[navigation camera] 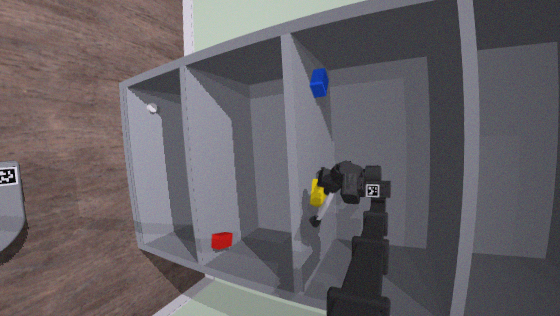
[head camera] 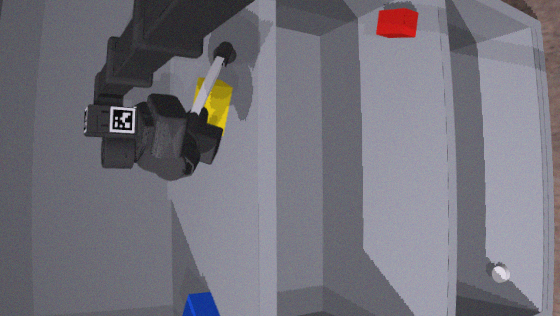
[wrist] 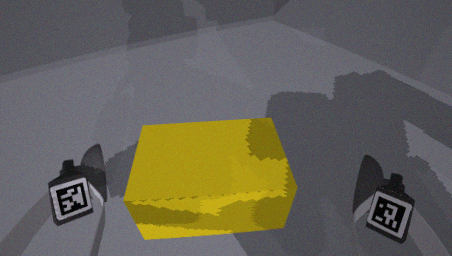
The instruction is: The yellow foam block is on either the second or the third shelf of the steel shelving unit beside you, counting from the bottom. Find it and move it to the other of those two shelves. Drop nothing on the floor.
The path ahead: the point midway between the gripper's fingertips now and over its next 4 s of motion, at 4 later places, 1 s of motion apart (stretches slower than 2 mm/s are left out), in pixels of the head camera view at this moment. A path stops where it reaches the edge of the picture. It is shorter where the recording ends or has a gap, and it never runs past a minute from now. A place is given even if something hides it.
My gripper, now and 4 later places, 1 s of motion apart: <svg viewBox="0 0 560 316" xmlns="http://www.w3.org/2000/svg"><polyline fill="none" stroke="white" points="214,98 209,92 208,89 198,89 206,83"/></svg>
